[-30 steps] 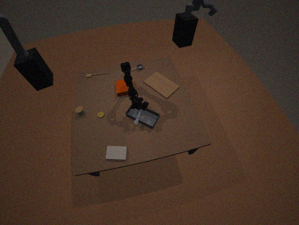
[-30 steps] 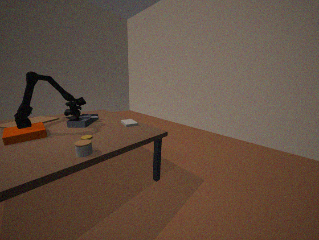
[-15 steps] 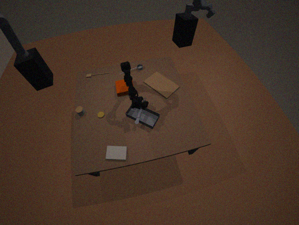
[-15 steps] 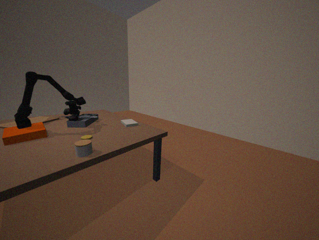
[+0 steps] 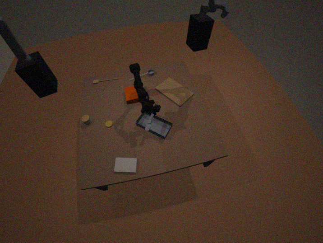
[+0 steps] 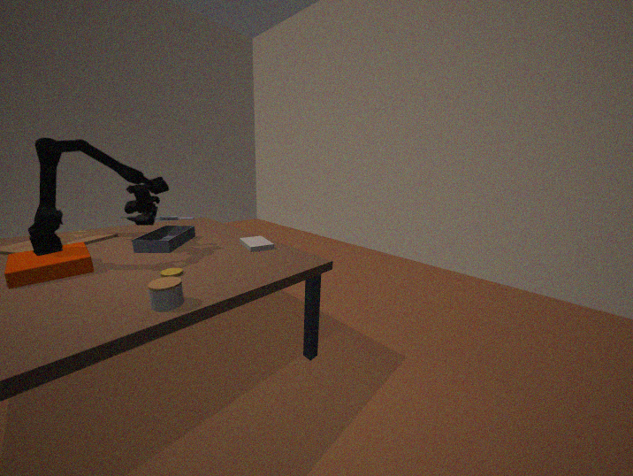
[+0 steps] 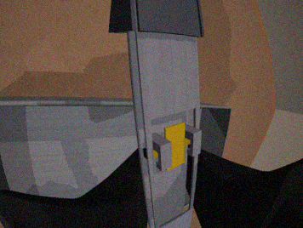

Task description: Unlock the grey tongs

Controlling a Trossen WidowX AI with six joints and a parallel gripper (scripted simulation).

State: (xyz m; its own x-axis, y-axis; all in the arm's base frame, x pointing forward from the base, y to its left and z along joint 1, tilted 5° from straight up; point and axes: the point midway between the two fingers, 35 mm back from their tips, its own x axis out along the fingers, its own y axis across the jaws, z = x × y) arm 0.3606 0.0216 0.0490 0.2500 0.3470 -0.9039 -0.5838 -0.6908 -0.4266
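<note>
My gripper tip is now 30 mm below the yellow lock piece and 30 mm past it. From my gripper tip the other things lie so: white pad (390 mm to the right, 310 mm ahead, 90 mm below); then wooden board (330 mm to the left, 270 mm behind, 100 mm below); then roasting tin (80 mm below, 50 mm ahead, 30 mm to the right).
</note>
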